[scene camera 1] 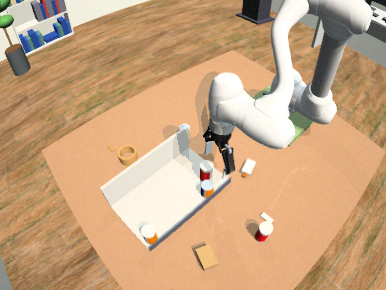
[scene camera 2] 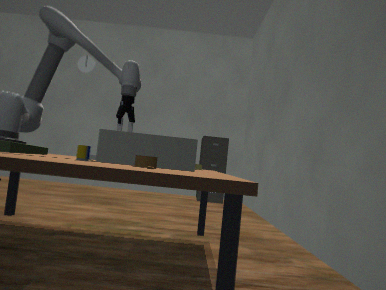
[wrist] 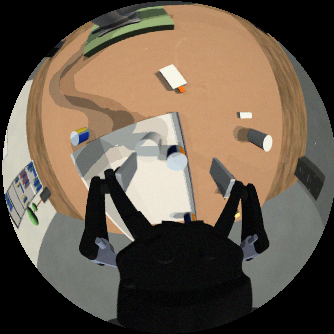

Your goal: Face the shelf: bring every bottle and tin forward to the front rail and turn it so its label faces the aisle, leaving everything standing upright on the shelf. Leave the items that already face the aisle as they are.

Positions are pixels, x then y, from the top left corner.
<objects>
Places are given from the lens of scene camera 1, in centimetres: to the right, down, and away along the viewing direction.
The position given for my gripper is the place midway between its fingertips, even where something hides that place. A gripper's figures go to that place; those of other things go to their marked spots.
my gripper [scene camera 1: 216, 164]: 10, 8, 108
white shelf tray [scene camera 1: 164, 199]: -13, 24, 116
shelf back wall [scene camera 1: 142, 169]: -22, 11, 116
</objects>
